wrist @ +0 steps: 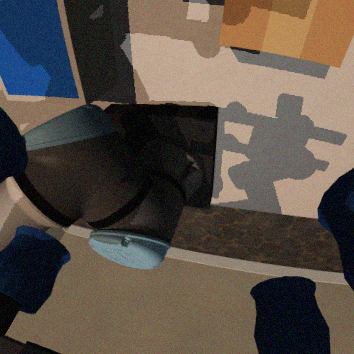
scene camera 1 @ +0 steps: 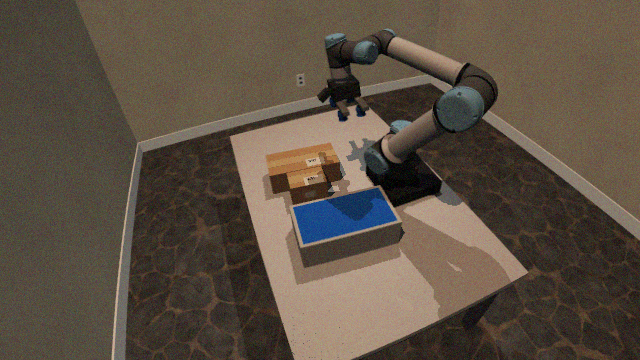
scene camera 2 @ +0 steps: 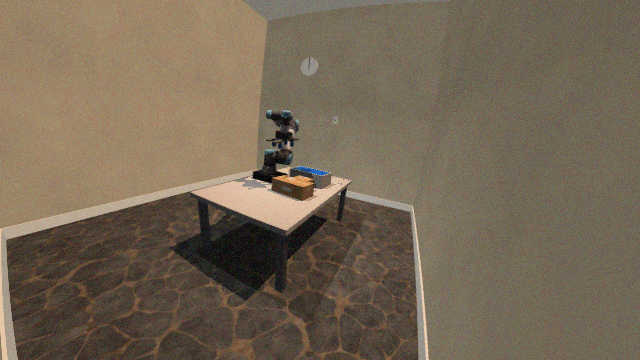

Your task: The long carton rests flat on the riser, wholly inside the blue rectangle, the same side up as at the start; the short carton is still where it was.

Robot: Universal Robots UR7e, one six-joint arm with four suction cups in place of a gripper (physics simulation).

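Labels:
I can see a long carton, and in the wrist view (pixel 312 37) it is there for me. On the carton, (scene camera 1: pixel 279 164) and (scene camera 2: pixel 304 183) are the same spot, so those views show it as well.

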